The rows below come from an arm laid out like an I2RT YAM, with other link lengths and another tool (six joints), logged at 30 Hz.
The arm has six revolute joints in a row. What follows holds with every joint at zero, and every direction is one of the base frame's. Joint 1 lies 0.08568 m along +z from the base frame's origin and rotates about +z. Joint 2 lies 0.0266 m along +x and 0.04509 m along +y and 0.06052 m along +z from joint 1 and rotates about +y. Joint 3 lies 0.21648 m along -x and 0.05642 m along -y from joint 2 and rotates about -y. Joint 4 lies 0.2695 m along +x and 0.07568 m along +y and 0.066 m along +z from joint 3 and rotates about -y. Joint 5 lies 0.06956 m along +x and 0.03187 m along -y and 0.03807 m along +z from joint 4 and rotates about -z. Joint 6 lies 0.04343 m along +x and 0.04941 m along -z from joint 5 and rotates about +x. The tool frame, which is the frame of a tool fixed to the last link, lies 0.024 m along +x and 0.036 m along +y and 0.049 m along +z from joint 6; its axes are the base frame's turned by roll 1.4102, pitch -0.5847 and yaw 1.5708 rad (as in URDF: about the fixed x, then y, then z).
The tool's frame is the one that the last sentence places.
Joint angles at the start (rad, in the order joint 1, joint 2, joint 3, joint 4, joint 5, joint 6):
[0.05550 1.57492 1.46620 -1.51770 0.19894 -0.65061]
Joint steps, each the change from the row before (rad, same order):
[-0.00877 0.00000 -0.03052 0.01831 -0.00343 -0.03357]
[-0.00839 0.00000 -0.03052 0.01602 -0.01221 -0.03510]
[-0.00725 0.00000 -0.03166 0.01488 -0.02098 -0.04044]
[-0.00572 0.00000 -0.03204 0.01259 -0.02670 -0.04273]
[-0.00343 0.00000 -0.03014 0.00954 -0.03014 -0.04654]
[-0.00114 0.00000 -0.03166 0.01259 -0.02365 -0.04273]
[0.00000 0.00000 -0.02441 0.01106 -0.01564 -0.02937]
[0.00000 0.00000 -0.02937 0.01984 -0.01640 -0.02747]
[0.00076 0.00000 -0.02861 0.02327 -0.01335 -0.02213]
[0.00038 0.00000 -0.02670 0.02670 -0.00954 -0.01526]
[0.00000 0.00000 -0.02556 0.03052 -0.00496 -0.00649]
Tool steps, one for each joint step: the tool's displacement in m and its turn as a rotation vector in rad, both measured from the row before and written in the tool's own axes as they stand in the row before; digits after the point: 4 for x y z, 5 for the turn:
[0.0000 -0.0030 0.0081 0.01331 0.00940 -0.02621]
[0.0007 -0.0034 0.0075 0.01421 0.01915 -0.02690]
[0.0018 -0.0040 0.0070 0.01422 0.02960 -0.03189]
[0.0026 -0.0045 0.0066 0.01436 0.03671 -0.03456]
[0.0034 -0.0049 0.0056 0.01296 0.04153 -0.03950]
[0.0034 -0.0046 0.0064 0.01161 0.03481 -0.03831]
[0.0025 -0.0033 0.0052 0.00769 0.02366 -0.02692]
[0.0023 -0.0028 0.0066 0.00331 0.02291 -0.02468]
[0.0020 -0.0022 0.0068 0.00010 0.01775 -0.02053]
[0.0012 -0.0014 0.0067 -0.00364 0.01113 -0.01403]
[0.0003 -0.0006 0.0069 -0.00651 0.00359 -0.00587]

